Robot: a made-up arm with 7 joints. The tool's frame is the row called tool. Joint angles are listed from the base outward.
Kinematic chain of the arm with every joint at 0, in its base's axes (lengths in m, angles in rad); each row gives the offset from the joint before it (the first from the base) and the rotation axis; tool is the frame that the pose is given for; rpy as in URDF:
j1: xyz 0 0 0 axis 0.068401 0.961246 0.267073
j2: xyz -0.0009 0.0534 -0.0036 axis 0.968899 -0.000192 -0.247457
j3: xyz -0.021 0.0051 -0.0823 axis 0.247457 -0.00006 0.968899
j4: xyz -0.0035 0 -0.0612 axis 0.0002 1 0.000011
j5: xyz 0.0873 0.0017 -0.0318 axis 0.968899 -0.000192 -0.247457
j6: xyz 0.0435 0 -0.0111 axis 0.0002 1 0.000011
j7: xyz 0.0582 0 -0.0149 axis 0.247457 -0.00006 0.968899
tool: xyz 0 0 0 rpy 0 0.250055 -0.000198
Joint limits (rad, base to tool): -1.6..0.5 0..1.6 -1.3..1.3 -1.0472..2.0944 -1.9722..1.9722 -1.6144..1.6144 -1.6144..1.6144
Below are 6 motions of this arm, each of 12 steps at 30 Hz.
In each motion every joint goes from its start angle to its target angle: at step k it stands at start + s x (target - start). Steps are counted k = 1, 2, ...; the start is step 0. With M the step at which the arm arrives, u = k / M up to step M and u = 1 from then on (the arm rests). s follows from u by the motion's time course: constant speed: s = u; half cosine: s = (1 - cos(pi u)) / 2; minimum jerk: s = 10 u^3 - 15 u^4 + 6 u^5.
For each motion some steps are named. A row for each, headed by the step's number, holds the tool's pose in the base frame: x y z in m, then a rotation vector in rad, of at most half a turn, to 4 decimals.
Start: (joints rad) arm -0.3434 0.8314 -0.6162 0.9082 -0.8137 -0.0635 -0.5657
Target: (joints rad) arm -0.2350 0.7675 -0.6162 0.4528 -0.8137 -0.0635 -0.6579
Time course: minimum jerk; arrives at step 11
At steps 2, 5, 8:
2: 0.1495 0.2159 -0.2503 0.0617 0.9132 -0.3835
5: 0.1549 0.1847 -0.2532 -0.0106 0.8431 -0.5552
8: 0.1577 0.1458 -0.2503 -0.1031 0.7428 -0.7574

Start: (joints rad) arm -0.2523 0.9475 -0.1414 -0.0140 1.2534 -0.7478 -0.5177
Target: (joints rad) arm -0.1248 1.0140 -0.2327 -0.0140 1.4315 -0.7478 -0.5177
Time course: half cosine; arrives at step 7
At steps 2, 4, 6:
2: 0.1885 0.1198 -0.1420 2.2100 0.0356 -1.3735
4: 0.1759 0.1249 -0.1567 2.2538 0.1094 -1.4924
6: 0.1648 0.1294 -0.1677 2.2848 0.1641 -1.5916

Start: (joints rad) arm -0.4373 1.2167 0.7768 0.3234 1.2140 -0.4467 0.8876
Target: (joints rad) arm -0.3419 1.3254 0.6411 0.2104 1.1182 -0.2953 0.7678
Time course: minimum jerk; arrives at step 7
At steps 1, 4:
1: 0.1782 0.2704 0.0661 2.1011 -1.0692 1.0391
4: 0.1845 0.2561 0.0719 2.1763 -1.0386 0.9542

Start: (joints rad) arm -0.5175 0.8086 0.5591 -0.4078 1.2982 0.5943 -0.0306
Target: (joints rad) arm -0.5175 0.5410 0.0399 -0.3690 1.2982 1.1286 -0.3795
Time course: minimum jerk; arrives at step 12
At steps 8, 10, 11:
8: 0.1970 0.1534 -0.0014 1.2563 0.2619 0.9831
10: 0.2012 0.1413 -0.0161 1.1897 0.3550 0.8786
11: 0.2018 0.1391 -0.0186 1.1782 0.3709 0.8603

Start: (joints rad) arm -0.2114 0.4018 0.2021 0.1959 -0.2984 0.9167 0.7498
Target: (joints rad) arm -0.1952 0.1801 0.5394 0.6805 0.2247 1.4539 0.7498
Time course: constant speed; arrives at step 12
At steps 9, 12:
9: 0.0850 0.1689 -0.2716 0.6142 1.8668 1.0347
12: 0.0535 0.1590 -0.2813 0.6795 2.1698 0.9921

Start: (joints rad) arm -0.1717 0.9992 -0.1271 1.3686 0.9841 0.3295 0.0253
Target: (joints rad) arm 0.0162 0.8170 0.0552 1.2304 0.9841 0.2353 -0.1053
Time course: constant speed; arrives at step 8
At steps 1, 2, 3, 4, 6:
1: 0.0311 0.3425 -0.1835 1.8399 1.8328 0.0547
2: 0.0272 0.3386 -0.1904 1.7960 1.8365 0.0234
3: 0.0231 0.3345 -0.1969 1.7516 1.8403 -0.0065
4: 0.0188 0.3303 -0.2032 1.7069 1.8442 -0.0352
6: 0.0096 0.3218 -0.2148 1.6165 1.8523 -0.0886

